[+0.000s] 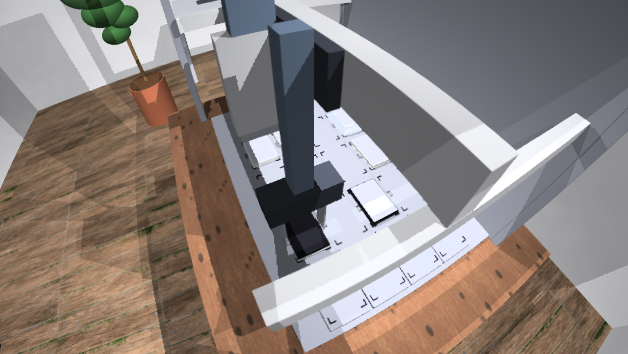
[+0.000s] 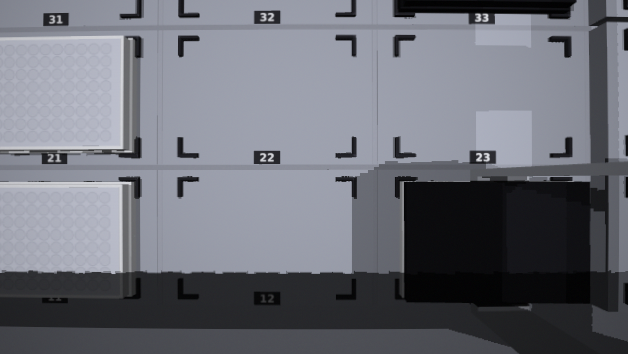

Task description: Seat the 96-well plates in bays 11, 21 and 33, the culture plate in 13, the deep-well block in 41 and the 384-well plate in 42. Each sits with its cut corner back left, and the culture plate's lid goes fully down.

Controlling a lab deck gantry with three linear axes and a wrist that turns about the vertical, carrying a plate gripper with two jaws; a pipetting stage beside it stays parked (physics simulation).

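Where they show: gripper, fingertip midpoint: [image 1: 303,232] [image 2: 495,240]; robot's base, link origin: [image 1: 242,143].
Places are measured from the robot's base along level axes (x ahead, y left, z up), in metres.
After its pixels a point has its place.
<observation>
The gripper [image 1: 306,241] {x 0.394, y 0.043, z 0.013 m} [image 2: 497,241] {x 0.394, y 0.043, z 0.013 m} is low over bay 13. A plate-sized black slab there hides most of the culture plate, whose pale edge [image 1: 314,252] [image 2: 402,240] shows below; I cannot tell whether the slab is lid or gripper underside. One jaw stands by its back edge; the jaw opening is unclear. White 96-well plates lie flat in bay 11 [image 1: 262,150] {x 0.080, y 0.048, z 0.014 m} [image 2: 60,235] {x 0.081, y 0.047, z 0.014 m} and bay 21 [image 2: 60,92] {x 0.080, y 0.150, z 0.014 m}. A white-topped plate with black sides [image 1: 374,197] {x 0.389, y 0.262, z 0.014 m} [image 2: 485,6] {x 0.391, y 0.216, z 0.007 m} is in bay 33. A white plate [image 1: 370,151] {x 0.237, y 0.352, z 0.014 m} and a pale bluish block [image 1: 345,121] {x 0.102, y 0.338, z 0.042 m} stand farther back. Cut corners are unclear.
A pale rail [image 1: 350,272] {x 0.626, y -0.011, z 0.400 m} crosses in front of the gripper, and a large grey gantry beam [image 1: 400,125] runs at the right. The parked black stage [image 1: 330,75] stands behind. Bays 12, 22 and 23 show corner marks. A dark shadow crosses the front bays.
</observation>
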